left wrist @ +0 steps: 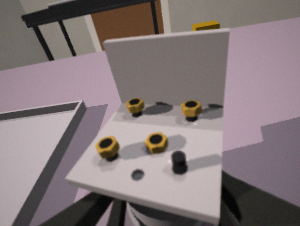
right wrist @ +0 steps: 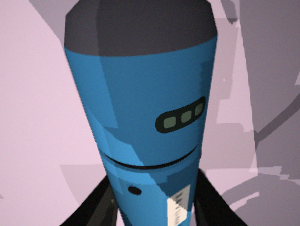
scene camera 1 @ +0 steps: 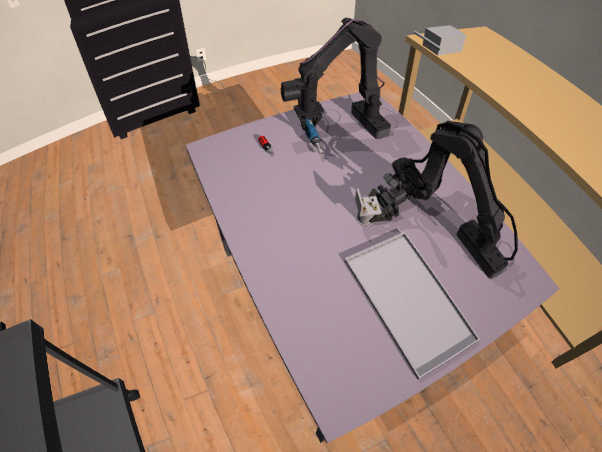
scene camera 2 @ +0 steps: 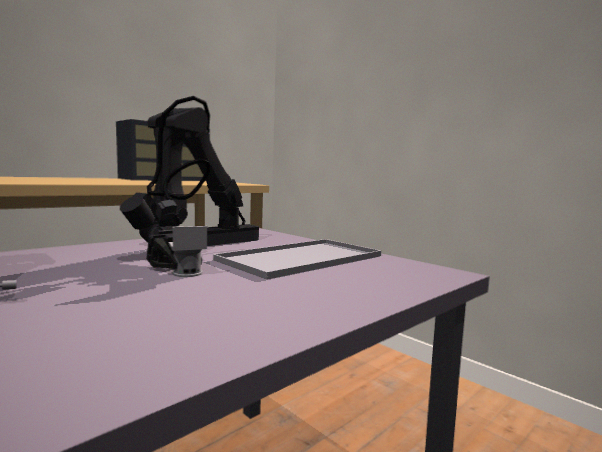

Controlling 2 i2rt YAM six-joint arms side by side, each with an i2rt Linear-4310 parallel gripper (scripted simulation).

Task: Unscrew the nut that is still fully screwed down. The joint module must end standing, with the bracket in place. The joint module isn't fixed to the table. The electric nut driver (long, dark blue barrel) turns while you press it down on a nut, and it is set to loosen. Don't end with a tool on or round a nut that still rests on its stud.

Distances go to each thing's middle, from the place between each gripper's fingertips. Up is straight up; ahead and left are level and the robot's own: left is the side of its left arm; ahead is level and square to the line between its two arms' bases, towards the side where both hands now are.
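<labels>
From my left hand: shallow tray (scene camera 1: 431,329), 30 mm ahead, 320 mm to the left, 20 mm below; white L-shaped bracket (left wrist: 165,70), 50 mm above.
Shallow tray from my right hand: 780 mm to the left, 50 mm ahead, 40 mm below. My right gripper: 460 mm to the right of the white L-shaped bracket, 20 mm short of it, 30 mm below it.
</labels>
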